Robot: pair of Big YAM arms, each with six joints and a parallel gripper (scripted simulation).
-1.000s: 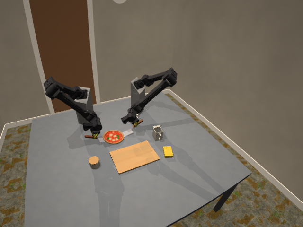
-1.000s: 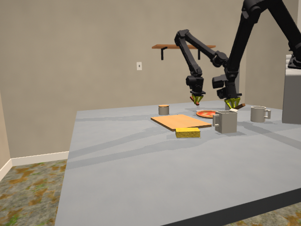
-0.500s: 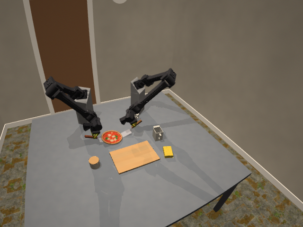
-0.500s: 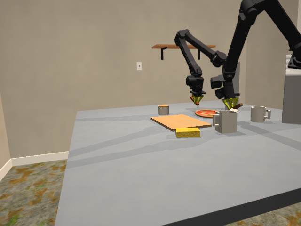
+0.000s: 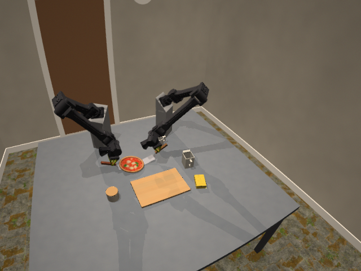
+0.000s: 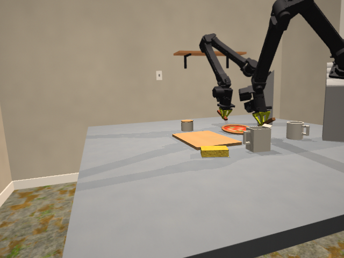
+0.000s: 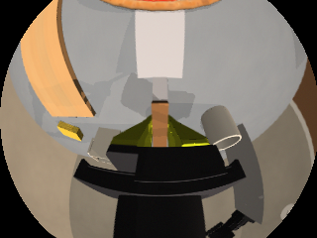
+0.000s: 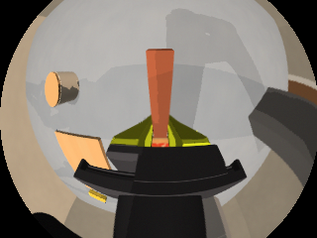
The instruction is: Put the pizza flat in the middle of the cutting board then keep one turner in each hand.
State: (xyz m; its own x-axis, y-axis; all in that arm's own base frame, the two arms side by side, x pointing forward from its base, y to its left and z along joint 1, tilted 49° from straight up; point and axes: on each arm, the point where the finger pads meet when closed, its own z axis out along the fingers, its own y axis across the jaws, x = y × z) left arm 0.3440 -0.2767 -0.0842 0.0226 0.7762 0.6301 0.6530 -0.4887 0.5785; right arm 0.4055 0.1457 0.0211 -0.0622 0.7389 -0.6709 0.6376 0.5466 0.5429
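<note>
My right gripper is now 15 cm to the right of the pizza, 6 cm above it and 1 cm past it. Also, from my right hand: square mug 56 cm to the left, 15 cm ahead, 2 cm below; lidded canister 25 cm ahead, 5 cm to the right, 4 cm below; wooden cutting board 27 cm to the left, 27 cm ahead, 7 cm below.
</note>
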